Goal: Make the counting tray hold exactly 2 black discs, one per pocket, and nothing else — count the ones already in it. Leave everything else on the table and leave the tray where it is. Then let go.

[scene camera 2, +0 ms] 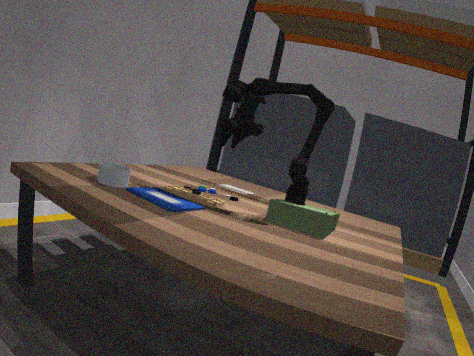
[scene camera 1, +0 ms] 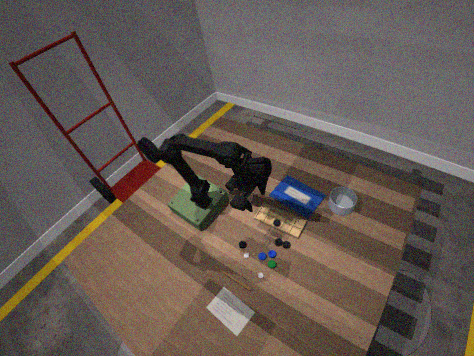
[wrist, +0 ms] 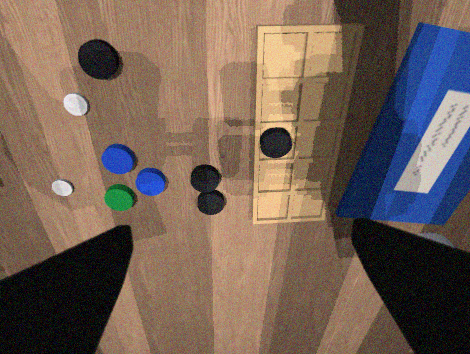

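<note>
The counting tray [scene camera 1: 296, 229] [wrist: 282, 52] is a pale wooden board with two columns of pockets. One black disc [scene camera 1: 277, 222] [wrist: 276, 142] lies in the middle pocket of its left column in the wrist view; the other pockets look empty, some in shadow. Beside the tray, a black disc [scene camera 1: 278, 242] [wrist: 205, 178] and another black disc [scene camera 1: 286, 244] [wrist: 211, 202] lie touching or nearly touching. A further black disc [scene camera 1: 243, 244] [scene camera 2: 233, 199] [wrist: 99, 59] lies apart. My gripper [scene camera 1: 257, 202] [wrist: 244, 232] is wide open and empty, well above the table.
Two blue discs [wrist: 118, 159] [wrist: 151, 181], a green disc [scene camera 1: 272, 264] [wrist: 119, 197] and two white discs [wrist: 76, 104] [wrist: 62, 188] lie loose. A blue flat object [scene camera 1: 280, 192] [wrist: 385, 145] lies beside the tray. A clear bowl [scene camera 1: 343, 201] [scene camera 2: 114, 175] and paper [scene camera 1: 230, 311] stand farther off.
</note>
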